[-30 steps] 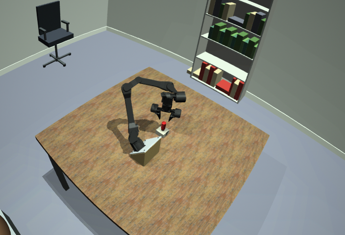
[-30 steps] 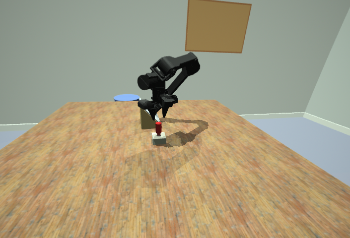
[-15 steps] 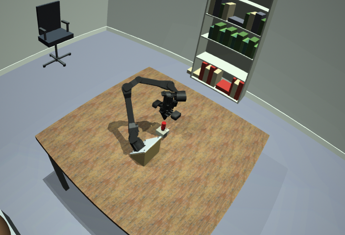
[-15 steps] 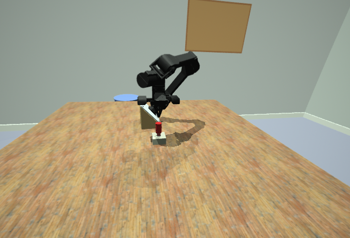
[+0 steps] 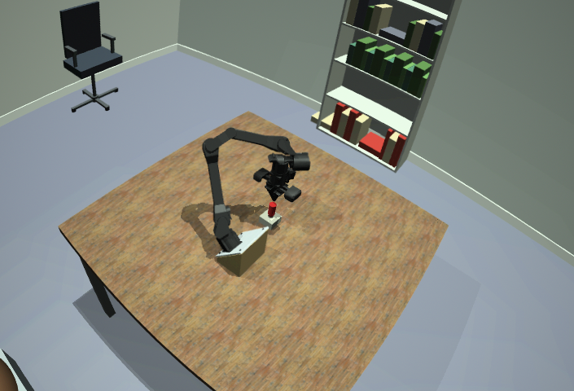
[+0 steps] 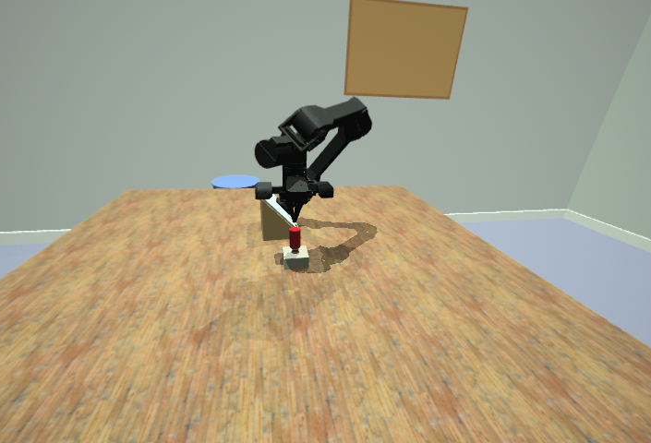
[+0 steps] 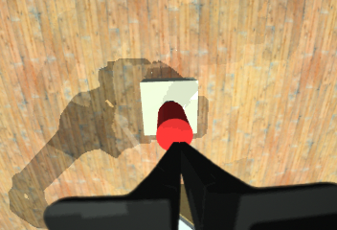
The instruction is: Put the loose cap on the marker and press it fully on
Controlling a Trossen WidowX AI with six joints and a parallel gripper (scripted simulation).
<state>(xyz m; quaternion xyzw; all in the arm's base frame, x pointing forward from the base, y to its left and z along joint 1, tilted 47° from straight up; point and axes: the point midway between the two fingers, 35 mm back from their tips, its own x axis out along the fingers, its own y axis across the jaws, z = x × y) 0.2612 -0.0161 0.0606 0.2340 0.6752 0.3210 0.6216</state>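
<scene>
Now: the marker cap 50 mm below my gripper tip.
</scene>
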